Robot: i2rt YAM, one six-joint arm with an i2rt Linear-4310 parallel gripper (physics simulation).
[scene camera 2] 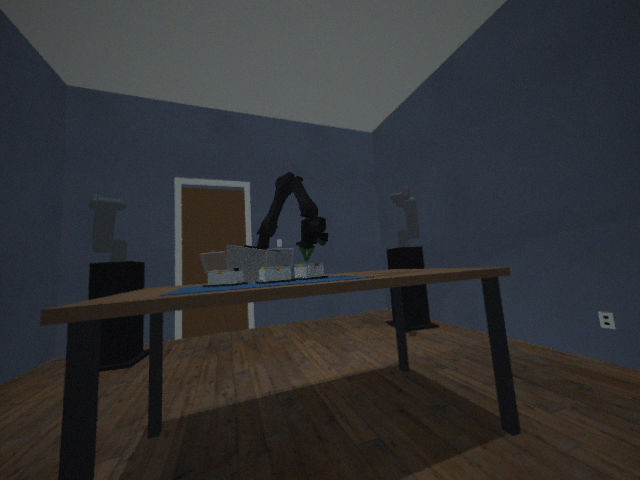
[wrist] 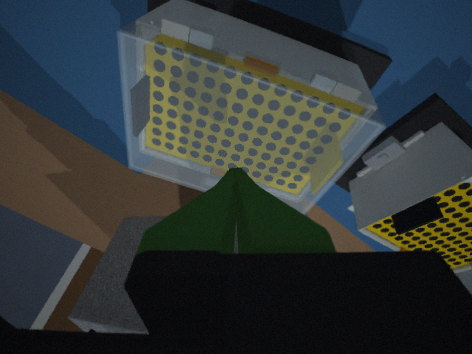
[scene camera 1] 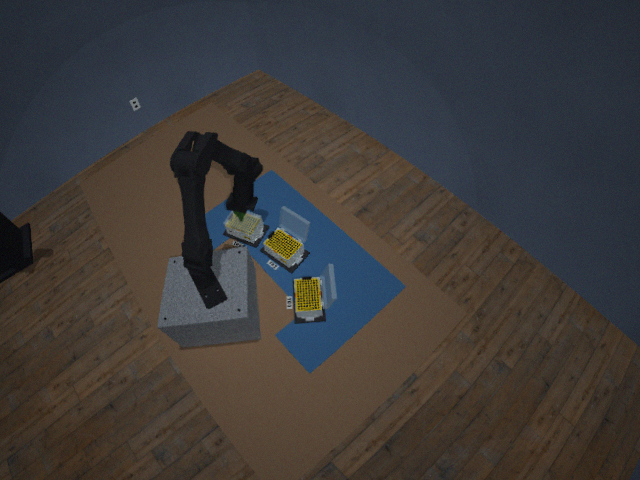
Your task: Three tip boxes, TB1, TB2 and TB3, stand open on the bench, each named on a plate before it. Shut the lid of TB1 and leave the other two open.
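Frame: origin at the arm's base, x ahead, y left, z up, level; millimetres.
Seen in the pictures: gripper, fingertip midpoint: [scene camera 2: 306,261] [wrist: 235,177] [scene camera 1: 241,220]; arm's base at its link origin: [scene camera 2: 262,249] [scene camera 1: 206,282].
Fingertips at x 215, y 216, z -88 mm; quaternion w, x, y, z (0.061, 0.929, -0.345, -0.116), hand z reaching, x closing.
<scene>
Pixels of each thing's middle, then the offset from my fingertips to it. "pt": a spot on its surface instead. Level surfaces: height alone.
- middle box at the middle of its body: [wrist: 428,215] [scene camera 1: 281,249] [scene camera 2: 274,274] dz -53, dx +71, dy -164 mm
- far box at the middle of its body: [scene camera 1: 304,297] [scene camera 2: 227,277] dz -53, dx +40, dy -369 mm
- middle lid at a spot on its surface: [scene camera 1: 294,223] pt dz +14, dx +150, dy -135 mm
- far lid at a spot on its surface: [scene camera 1: 329,286] pt dz +12, dx +114, dy -407 mm
- blue mat at its surface level: dz -86 mm
The box under the arm [scene camera 1: 245,235] [scene camera 2: 309,271] [wrist: 225,20] has its clear lid [scene camera 1: 248,222] [wrist: 235,107] down over the yellow tip rack; whether it is fully seated I cannot tell. The middle box [scene camera 1: 283,244] [scene camera 2: 275,274] [wrist: 410,170] and the far box [scene camera 1: 308,294] [scene camera 2: 225,277] stand open, with the middle lid [scene camera 1: 294,223] and the far lid [scene camera 1: 329,286] raised. The plates are too small to read surely. My gripper [scene camera 1: 239,216] [scene camera 2: 307,258] [wrist: 235,177] is shut and empty, its green tips pointing down at the covered box's lid; contact is unclear.
The boxes stand on a blue mat [scene camera 1: 356,273] on the brown table [scene camera 1: 392,330] [scene camera 2: 439,276]. The grey pedestal [scene camera 1: 227,289] [wrist: 112,280] of the arm stands beside them. The middle box's raised lid stands close to the covered box.
</scene>
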